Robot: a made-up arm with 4 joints.
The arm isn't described. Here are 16 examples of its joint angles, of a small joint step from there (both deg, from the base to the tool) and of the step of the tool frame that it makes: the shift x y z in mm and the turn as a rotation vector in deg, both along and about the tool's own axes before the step.
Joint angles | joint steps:
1: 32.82 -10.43 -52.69 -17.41 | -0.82 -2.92 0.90 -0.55
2: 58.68 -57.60 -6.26 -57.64 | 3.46 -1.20 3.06 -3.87
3: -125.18 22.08 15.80 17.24 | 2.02 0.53 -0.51 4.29
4: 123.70 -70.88 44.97 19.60 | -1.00 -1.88 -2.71 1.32
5: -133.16 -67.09 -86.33 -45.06 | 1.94 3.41 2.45 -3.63
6: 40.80 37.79 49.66 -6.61 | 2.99 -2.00 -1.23 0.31
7: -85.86 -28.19 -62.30 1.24 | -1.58 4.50 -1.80 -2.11
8: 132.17 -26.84 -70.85 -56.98 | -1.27 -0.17 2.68 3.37
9: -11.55 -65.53 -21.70 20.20 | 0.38 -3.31 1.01 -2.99
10: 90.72 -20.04 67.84 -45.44 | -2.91 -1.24 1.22 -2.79
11: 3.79 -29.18 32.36 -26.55 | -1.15 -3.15 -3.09 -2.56
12: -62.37 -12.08 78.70 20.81 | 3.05 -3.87 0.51 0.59
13: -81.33 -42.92 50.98 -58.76 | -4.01 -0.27 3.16 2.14
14: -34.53 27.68 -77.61 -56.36 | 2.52 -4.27 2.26 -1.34
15: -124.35 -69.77 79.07 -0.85 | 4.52 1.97 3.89 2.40
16: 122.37 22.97 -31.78 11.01 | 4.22 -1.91 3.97 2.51
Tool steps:
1: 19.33 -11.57 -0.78 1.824 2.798 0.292
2: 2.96 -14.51 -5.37 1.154 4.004 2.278
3: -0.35 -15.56 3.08 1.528 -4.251 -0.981
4: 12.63 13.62 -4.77 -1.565 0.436 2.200
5: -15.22 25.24 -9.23 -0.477 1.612 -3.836
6: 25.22 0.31 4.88 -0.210 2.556 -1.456
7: -3.64 31.63 7.71 -4.420 1.666 -0.728
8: -0.29 -1.88 1.58 2.863 -2.999 -1.301
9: 19.08 -9.22 -12.36 1.277 5.734 -0.689
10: -6.13 13.81 -19.20 -0.651 0.326 -2.221
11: 22.87 19.58 5.45 -3.840 5.623 0.477
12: 26.77 19.01 -6.58 -3.093 3.130 -0.105
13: -7.55 16.22 -23.55 3.018 -5.739 -3.923
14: 5.63 -35.24 -18.71 3.709 -0.187 3.883
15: 7.20 -26.47 7.15 3.559 -0.627 -0.647
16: -18.63 -41.21 -3.35 4.395 -3.671 -5.581
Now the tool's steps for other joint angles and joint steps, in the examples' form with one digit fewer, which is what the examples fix.
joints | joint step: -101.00 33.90 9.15 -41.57 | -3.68 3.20 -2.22 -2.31
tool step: -14.4 24.1 -13.5 -5.19 -0.55 1.22
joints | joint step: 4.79 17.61 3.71 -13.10 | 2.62 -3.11 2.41 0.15
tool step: 16.5 -21.6 0.5 3.43 2.45 -2.38
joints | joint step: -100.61 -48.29 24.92 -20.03 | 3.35 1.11 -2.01 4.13
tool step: 1.4 -19.4 7.4 0.89 -3.45 4.60
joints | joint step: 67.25 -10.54 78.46 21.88 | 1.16 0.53 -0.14 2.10
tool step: 7.2 -4.8 0.7 0.64 -1.13 -0.48
